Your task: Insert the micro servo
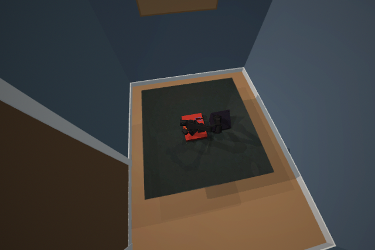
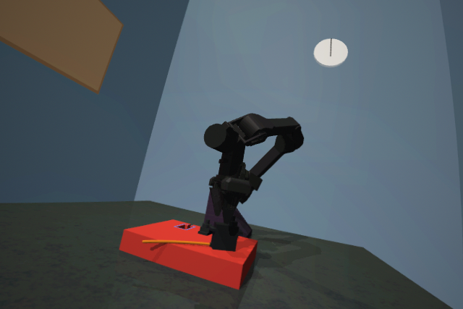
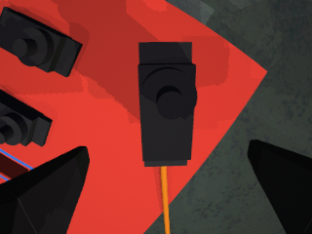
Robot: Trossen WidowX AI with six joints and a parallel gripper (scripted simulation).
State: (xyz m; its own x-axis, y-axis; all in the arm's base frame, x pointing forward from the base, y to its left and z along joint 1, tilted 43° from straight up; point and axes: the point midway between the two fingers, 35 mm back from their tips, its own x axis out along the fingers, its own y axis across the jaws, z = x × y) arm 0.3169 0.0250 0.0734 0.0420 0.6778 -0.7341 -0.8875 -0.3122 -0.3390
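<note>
Now: gripper tip 9 cm above the deck, 7 cm to the left of it and 2 cm past it.
</note>
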